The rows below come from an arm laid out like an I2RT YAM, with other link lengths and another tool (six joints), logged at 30 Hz.
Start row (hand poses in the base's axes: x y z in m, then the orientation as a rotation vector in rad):
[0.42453 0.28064 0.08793 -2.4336 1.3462 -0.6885]
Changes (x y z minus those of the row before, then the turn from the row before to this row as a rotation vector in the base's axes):
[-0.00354 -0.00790 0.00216 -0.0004 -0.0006 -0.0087]
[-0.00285 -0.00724 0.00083 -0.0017 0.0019 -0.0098]
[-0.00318 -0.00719 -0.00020 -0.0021 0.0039 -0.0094]
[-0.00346 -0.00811 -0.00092 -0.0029 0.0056 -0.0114]
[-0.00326 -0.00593 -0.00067 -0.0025 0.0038 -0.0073]
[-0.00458 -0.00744 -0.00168 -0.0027 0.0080 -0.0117]
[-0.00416 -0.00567 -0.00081 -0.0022 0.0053 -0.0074]
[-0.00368 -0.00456 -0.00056 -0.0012 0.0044 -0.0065]
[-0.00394 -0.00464 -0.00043 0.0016 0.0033 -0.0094]
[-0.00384 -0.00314 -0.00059 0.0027 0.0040 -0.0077]
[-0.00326 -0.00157 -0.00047 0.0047 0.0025 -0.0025]
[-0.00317 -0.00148 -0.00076 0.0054 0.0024 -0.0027]
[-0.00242 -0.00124 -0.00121 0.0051 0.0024 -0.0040]
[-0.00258 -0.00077 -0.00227 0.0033 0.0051 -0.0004]
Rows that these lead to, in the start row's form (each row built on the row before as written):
[0.42099 0.27274 0.09009 -2.4291 1.3573 -0.6916]
[0.41814 0.26550 0.09092 -2.4266 1.3708 -0.6933]
[0.41496 0.25831 0.09072 -2.4259 1.3845 -0.6930]
[0.41150 0.25020 0.08980 -2.4258 1.4015 -0.6919]
[0.40824 0.24427 0.08913 -2.4263 1.4125 -0.6915]
[0.40366 0.23683 0.08745 -2.4274 1.4308 -0.6876]
[0.39950 0.23116 0.08664 -2.4286 1.4425 -0.6852]
[0.39582 0.22660 0.08608 -2.4289 1.4527 -0.6828]
[0.39188 0.22196 0.08565 -2.4246 1.4663 -0.6797]
[0.38804 0.21882 0.08506 -2.4209 1.4779 -0.6744]
[0.38478 0.21725 0.08459 -2.4177 1.4820 -0.6679]
[0.38161 0.21577 0.08383 -2.4138 1.4863 -0.6609]
[0.37919 0.21453 0.08262 -2.4093 1.4923 -0.6545]
[0.37661 0.21376 0.08035 -2.4101 1.4947 -0.6460]

